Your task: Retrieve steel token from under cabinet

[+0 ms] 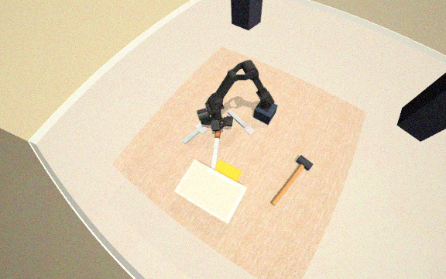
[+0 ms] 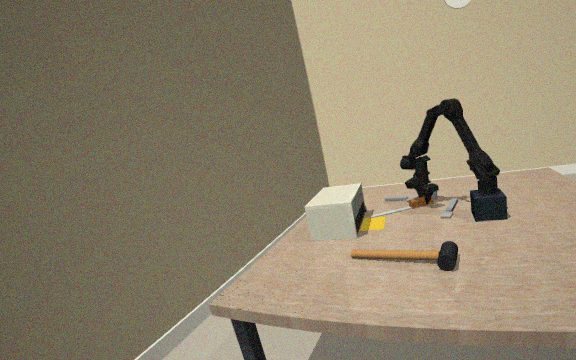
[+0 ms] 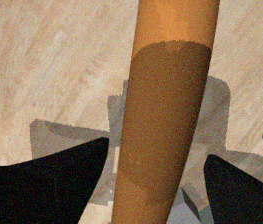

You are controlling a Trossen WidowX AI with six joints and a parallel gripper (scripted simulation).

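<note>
Now: the tiny cube 4 cm to the right of my gripper tip and 2 cm behind it. Round my gripper tip: grey t-shaped tool 11 cm ahead, 9 cm to the right; then grey flat tool 12 cm behind, 11 cm to the left; then grey block 8 cm to the right, 3 cm above, 2 cm behind.
</note>
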